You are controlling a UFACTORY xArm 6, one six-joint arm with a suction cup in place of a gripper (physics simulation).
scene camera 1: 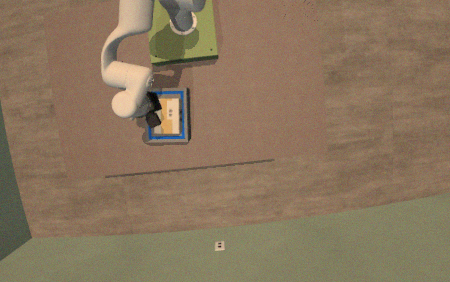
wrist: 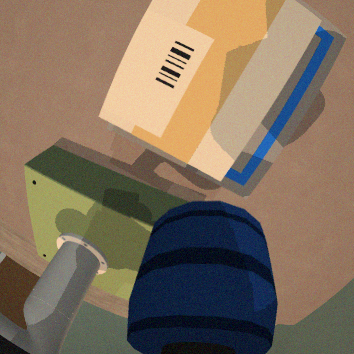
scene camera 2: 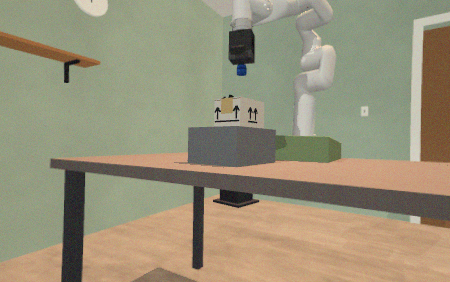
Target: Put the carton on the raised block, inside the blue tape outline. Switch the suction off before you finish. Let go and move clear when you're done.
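Places are measured from the arm's base along level axes (x ahead, y left, z up), in centimetres.
Pixels of known places: hand, its tool point: (wrist: 206, 248) (scene camera 2: 241, 74); arm's base, origin of its link: (scene camera 1: 183, 22) (wrist: 82, 252) (scene camera 2: 302, 139).
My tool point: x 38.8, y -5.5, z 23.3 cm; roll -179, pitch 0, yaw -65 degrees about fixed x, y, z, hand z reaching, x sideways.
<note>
Ahead of a thing's pixels: the offset from my tool point to its top centre.
The white carton {dx +4.5, dy +3.2, dz -10.6 cm} (scene camera 1: 173, 125) (scene camera 2: 252, 114) (wrist: 145, 95) with orange tape and a barcode sits upright and flat on the grey raised block {dx +4.8, dy +0.8, dz -20.1 cm} (scene camera 1: 170, 142) (scene camera 2: 215, 145) (wrist: 254, 183). In scene camera 1 it lies inside the blue tape outline (scene camera 1: 183, 115) (wrist: 294, 97), with the left side partly hidden by the wrist. In the wrist view the carton hides much of the outline. My blue suction cup (scene camera 2: 241, 70) (wrist: 206, 240) hangs above the carton with a clear gap between them and holds nothing. The cup is hidden in scene camera 1.
The arm stands on a green base (scene camera 1: 205, 47) (scene camera 2: 310, 148) (wrist: 45, 200) behind the block. A black wrist housing (scene camera 1: 153, 110) (scene camera 2: 242, 46) sits above the cup. A wall shelf (scene camera 2: 45, 49) is at the left in scene camera 2.
</note>
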